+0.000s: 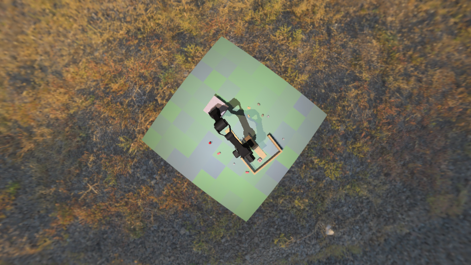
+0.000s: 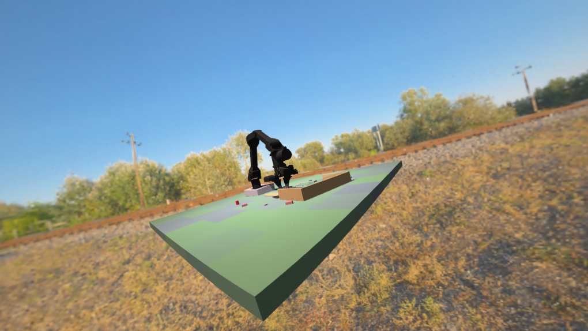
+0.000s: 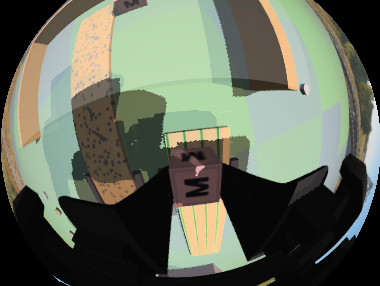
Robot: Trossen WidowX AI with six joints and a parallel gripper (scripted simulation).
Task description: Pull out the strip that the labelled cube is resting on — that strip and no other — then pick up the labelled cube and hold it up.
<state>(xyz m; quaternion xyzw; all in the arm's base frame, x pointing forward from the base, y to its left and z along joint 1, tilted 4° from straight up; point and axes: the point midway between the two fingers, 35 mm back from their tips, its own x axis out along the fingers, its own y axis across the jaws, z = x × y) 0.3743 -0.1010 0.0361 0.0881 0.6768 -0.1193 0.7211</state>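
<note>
My gripper tip is now 90 mm short of the speckled strip, 70 mm to the right of it and 20 mm above it.
</note>
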